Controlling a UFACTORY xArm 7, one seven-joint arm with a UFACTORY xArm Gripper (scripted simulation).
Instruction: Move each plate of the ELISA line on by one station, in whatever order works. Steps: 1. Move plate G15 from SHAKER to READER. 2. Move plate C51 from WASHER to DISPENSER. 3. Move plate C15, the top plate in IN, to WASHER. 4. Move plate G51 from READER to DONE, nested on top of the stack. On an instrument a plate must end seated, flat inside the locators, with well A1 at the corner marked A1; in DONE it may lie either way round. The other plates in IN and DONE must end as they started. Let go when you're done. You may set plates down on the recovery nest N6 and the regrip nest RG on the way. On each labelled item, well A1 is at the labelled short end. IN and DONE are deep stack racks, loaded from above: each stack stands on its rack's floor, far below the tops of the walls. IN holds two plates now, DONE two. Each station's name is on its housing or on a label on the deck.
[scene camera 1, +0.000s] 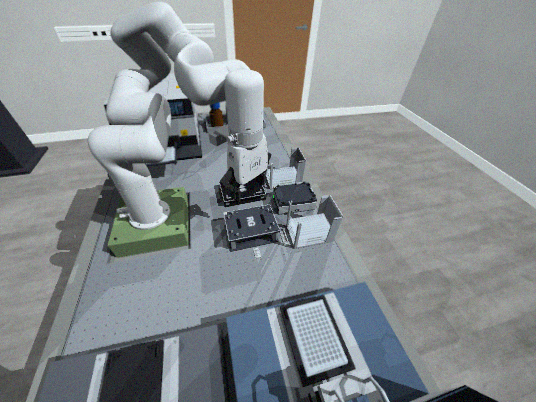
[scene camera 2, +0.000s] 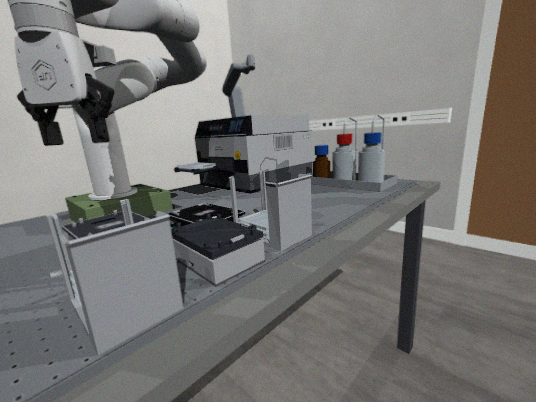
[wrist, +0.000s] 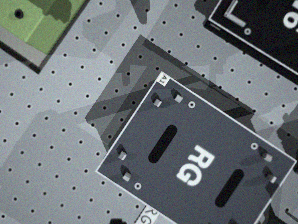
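Note:
Gripper (scene camera 2: 77, 144) visible. Gripper (scene camera 1: 248, 191) visible. RG nest (wrist: 148, 124) visible.

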